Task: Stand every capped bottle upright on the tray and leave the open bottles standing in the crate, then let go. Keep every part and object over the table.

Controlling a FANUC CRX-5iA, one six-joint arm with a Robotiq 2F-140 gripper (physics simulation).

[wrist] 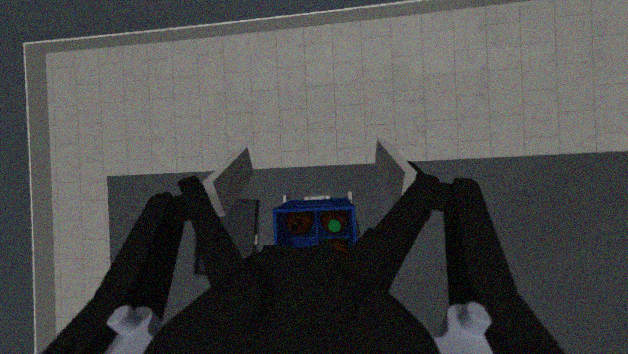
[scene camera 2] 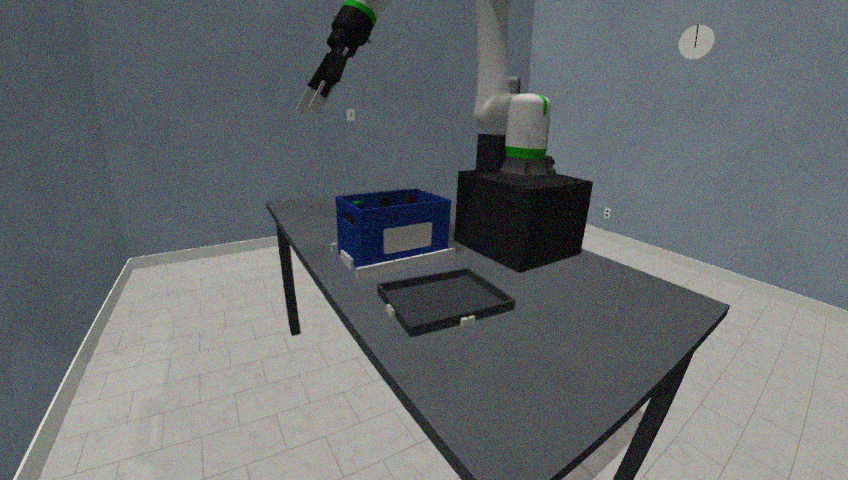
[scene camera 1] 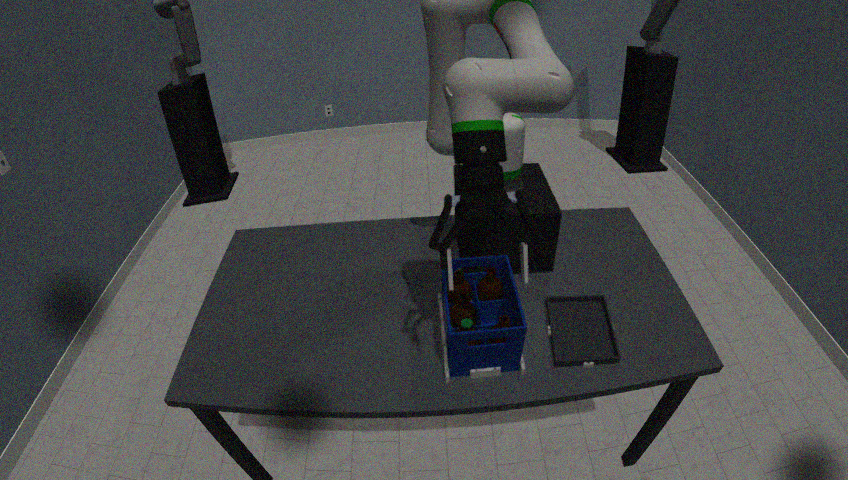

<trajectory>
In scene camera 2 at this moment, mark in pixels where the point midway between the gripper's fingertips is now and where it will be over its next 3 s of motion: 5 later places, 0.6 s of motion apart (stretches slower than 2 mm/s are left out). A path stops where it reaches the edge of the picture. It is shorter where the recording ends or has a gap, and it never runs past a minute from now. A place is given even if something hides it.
My gripper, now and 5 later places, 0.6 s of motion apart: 307,111; 342,120; 385,134; 388,170; 405,172; 421,169
</trajectory>
